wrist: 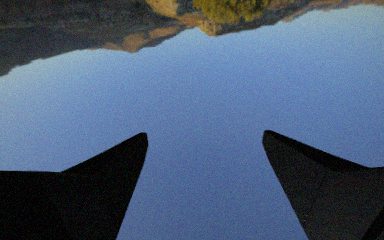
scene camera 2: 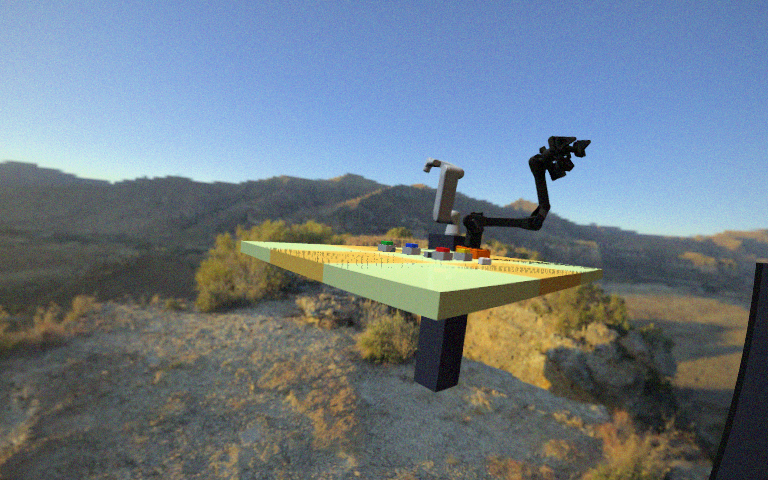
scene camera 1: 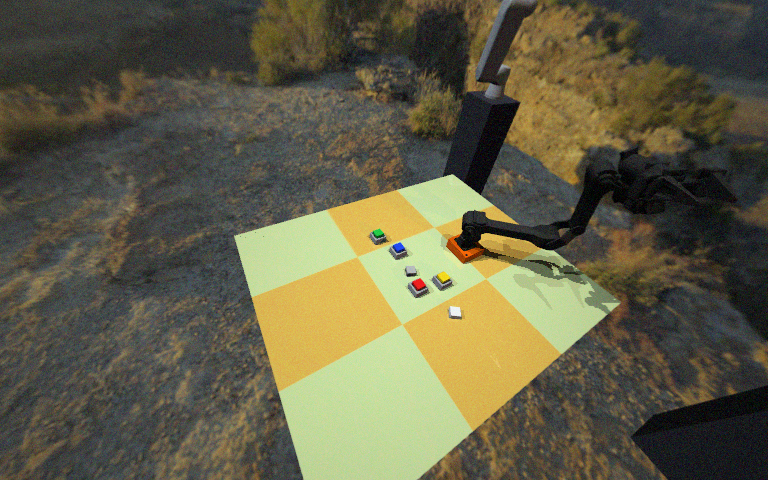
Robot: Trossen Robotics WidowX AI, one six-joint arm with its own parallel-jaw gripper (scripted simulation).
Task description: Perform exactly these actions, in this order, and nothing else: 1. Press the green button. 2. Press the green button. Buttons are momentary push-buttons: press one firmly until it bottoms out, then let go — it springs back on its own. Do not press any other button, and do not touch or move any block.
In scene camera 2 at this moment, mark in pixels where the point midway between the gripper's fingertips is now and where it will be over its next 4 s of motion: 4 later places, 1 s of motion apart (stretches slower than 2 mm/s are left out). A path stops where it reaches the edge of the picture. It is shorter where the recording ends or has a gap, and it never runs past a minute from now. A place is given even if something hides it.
My gripper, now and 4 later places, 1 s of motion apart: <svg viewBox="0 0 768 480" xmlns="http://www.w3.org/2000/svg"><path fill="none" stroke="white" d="M583 139L471 75L376 182L387 234L386 242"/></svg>
